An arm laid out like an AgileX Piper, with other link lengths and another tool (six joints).
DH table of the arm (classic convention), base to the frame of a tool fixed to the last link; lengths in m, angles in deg. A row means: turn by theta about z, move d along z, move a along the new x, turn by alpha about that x. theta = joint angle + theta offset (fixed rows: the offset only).
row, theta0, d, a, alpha
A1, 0, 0.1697, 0, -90
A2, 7.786, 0, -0.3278, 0
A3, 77.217, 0, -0.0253, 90
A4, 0, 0.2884, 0, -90
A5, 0, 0, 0, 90
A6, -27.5, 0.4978, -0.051, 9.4
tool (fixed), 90, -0.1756, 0, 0
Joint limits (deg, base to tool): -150..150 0..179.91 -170..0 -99.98..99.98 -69.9..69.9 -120..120
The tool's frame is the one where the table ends.
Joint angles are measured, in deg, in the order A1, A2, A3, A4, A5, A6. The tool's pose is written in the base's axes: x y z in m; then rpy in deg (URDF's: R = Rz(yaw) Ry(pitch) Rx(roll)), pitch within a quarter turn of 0, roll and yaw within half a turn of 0. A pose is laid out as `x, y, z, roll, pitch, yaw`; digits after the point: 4 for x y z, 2 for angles.
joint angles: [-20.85, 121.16, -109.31, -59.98, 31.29, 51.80]
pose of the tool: 0.7056, -0.3760, 0.3152, 110.19, 43.20, 47.35
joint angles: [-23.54, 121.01, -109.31, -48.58, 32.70, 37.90]
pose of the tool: 0.6853, -0.3902, 0.2825, 119.02, 45.19, 54.01
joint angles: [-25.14, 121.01, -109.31, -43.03, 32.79, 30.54]
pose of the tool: 0.6766, -0.3958, 0.2683, 123.05, 46.00, 58.06
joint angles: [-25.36, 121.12, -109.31, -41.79, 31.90, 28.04]
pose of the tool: 0.6793, -0.3931, 0.2664, 123.47, 46.71, 59.82
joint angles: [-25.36, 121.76, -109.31, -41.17, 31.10, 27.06]
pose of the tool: 0.6836, -0.3903, 0.2590, 124.01, 46.84, 61.15
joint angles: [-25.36, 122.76, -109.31, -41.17, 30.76, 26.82]
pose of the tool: 0.6862, -0.3901, 0.2464, 125.20, 47.04, 62.36
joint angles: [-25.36, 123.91, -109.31, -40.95, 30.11, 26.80]
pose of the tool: 0.6902, -0.3890, 0.2327, 126.19, 46.79, 63.48
